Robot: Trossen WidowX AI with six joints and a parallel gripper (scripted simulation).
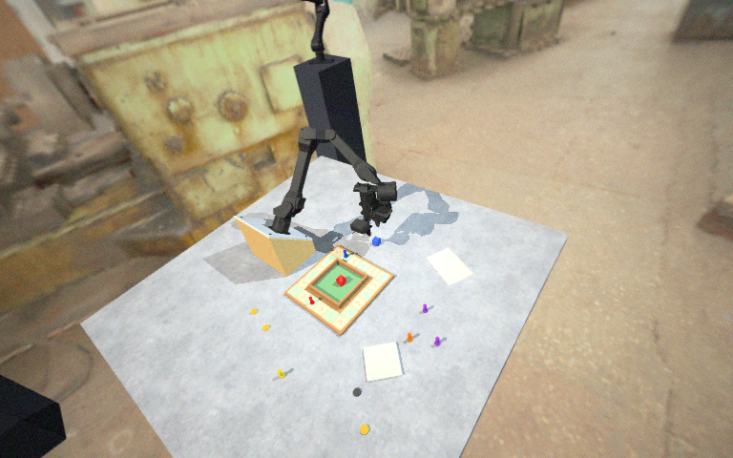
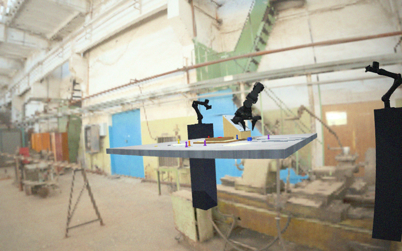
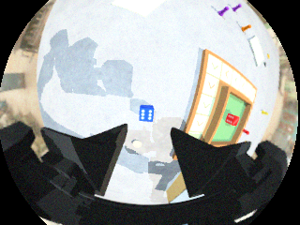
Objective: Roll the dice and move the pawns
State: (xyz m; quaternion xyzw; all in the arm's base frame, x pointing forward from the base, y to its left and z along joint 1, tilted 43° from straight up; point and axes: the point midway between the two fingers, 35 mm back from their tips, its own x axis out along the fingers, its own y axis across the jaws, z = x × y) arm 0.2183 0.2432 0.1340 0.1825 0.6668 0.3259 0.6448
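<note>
Right now my gripper tip is 35 cm to the left of the red pawn, 4 cm short of it and 4 cm above it. Round my gripper tip: blue pawn 13 cm to the right, 4 cm below, 4 cm behind; yellow pawn 56 cm to the right, 16 cm ahead, 6 cm below; orange pawn 37 cm ahead, 23 cm to the right, 6 cm below.
</note>
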